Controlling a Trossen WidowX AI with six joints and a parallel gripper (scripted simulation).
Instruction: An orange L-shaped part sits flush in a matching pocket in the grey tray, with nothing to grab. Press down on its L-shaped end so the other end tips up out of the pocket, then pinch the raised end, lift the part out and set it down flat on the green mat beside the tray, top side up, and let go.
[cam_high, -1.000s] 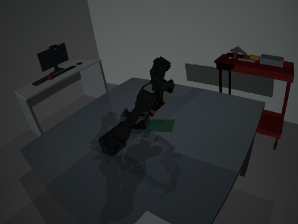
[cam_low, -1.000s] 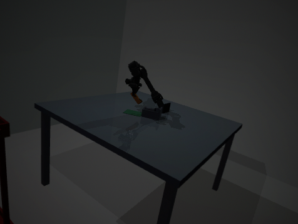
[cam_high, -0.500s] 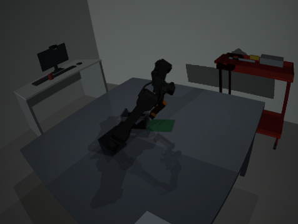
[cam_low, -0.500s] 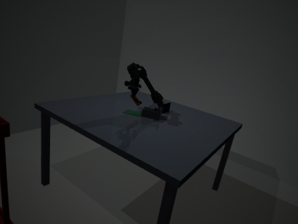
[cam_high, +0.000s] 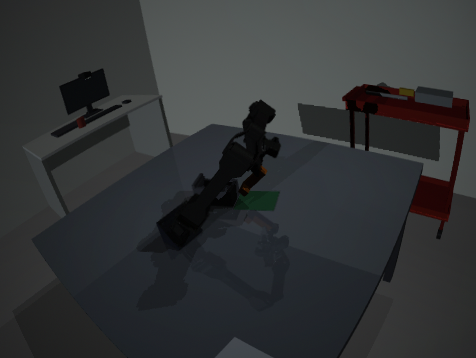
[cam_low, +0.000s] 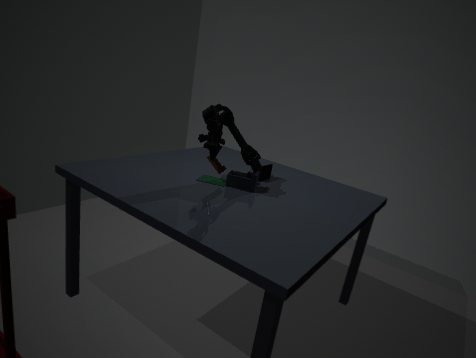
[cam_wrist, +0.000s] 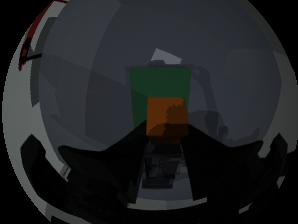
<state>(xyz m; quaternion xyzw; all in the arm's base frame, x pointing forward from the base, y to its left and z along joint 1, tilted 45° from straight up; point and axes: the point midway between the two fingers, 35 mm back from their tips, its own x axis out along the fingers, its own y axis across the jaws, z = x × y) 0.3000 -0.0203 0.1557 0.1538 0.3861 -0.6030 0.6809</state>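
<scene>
Right now the green mat is 13 cm below my gripper tip, 2 cm to the left of it and 1 cm behind it. The rest, counted from my gripper tip: orange L-shaped part (3 cm below, 2 cm to the left, 2 cm behind).
</scene>
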